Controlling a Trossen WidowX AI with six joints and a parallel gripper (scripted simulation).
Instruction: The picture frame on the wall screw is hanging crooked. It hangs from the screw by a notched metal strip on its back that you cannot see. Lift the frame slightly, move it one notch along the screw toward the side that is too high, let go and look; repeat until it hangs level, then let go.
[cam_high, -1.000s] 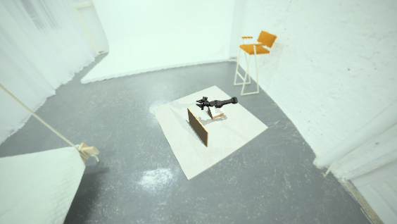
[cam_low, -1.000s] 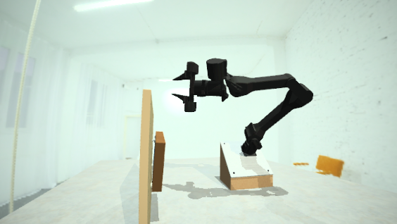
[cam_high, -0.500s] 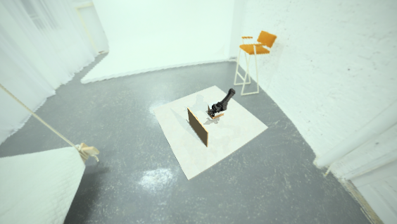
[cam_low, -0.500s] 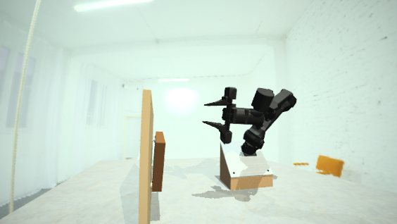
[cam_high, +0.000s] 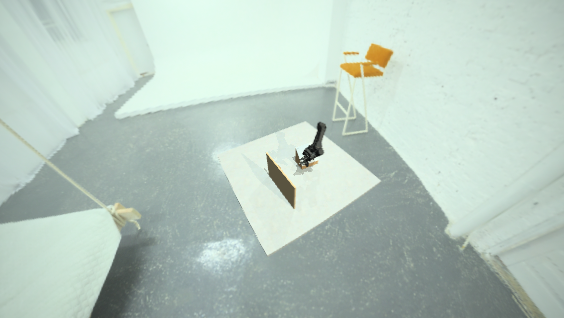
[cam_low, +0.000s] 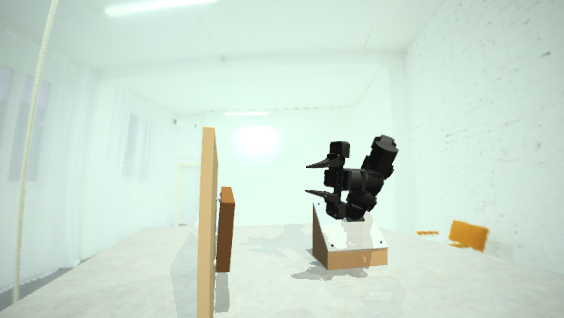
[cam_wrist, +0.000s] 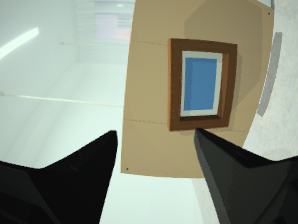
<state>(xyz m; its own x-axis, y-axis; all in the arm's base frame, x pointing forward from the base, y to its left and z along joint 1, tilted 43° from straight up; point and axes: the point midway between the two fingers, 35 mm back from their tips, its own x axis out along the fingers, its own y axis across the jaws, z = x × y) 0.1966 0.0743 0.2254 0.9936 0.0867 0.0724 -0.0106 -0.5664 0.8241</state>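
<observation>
Now: the picture frame 19 cm ahead of my gripper tip, 1 cm to the left of it and 10 cm below it. The rest, counted from my gripper tip: wall board (20 cm ahead, 3 cm to the left, 11 cm below).
</observation>
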